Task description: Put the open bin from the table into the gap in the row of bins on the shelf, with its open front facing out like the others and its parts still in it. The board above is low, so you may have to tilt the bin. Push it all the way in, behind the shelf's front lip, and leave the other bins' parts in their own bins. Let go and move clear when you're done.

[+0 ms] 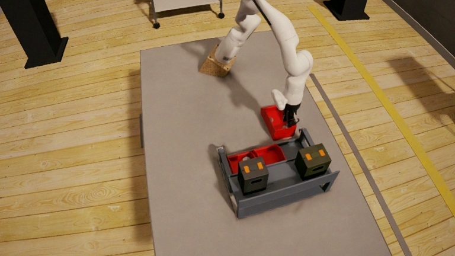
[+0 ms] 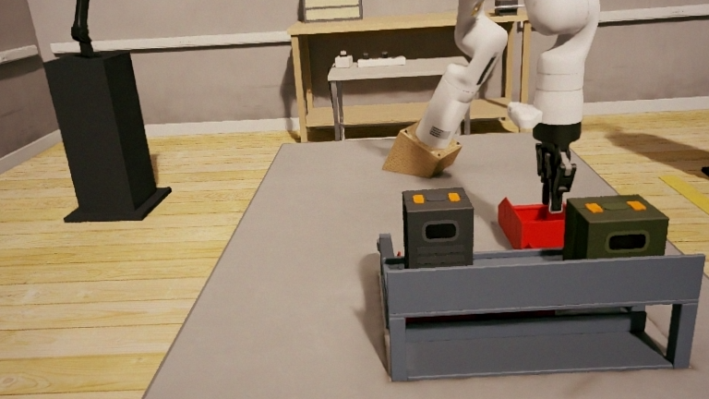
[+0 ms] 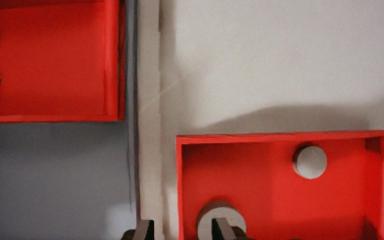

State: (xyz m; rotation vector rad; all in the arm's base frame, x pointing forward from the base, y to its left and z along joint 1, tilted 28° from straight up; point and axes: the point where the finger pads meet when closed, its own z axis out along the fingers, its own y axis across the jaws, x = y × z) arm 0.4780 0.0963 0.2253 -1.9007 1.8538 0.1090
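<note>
Now: the grey round part 110 mm below my hand, 100 mm behind it and 30 mm to the right of it. From my hand the other things lie so: dark grey box: 240 mm ahead, 210 mm to the right, 40 mm above; green box: 230 mm ahead, 30 mm above, 20 mm to the left; grey shelf: 170 mm ahead, 100 mm to the right, 50 mm below.
</note>
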